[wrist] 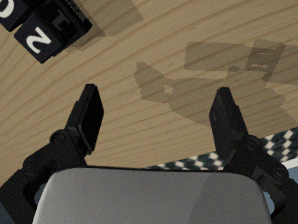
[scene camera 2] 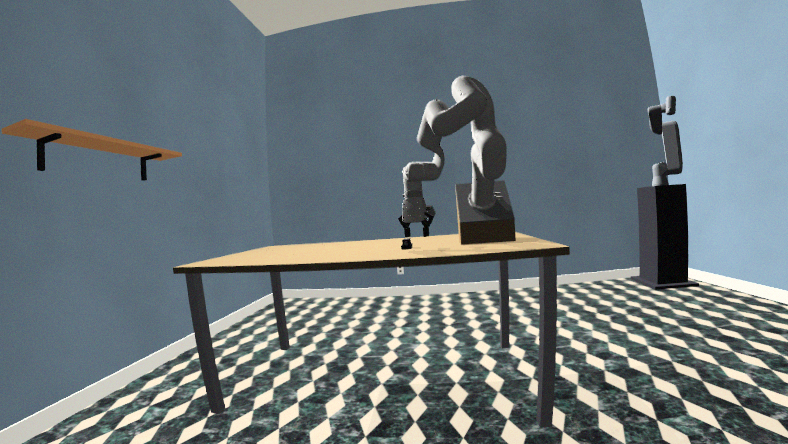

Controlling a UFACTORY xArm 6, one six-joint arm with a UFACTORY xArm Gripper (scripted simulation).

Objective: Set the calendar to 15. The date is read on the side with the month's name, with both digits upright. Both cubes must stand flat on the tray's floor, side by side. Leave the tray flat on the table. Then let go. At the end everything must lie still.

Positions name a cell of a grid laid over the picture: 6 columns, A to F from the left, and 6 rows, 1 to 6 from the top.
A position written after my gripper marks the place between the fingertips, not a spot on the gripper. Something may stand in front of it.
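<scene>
My gripper (scene camera 2: D4). Wrist view too: gripper (wrist: D3).
</scene>
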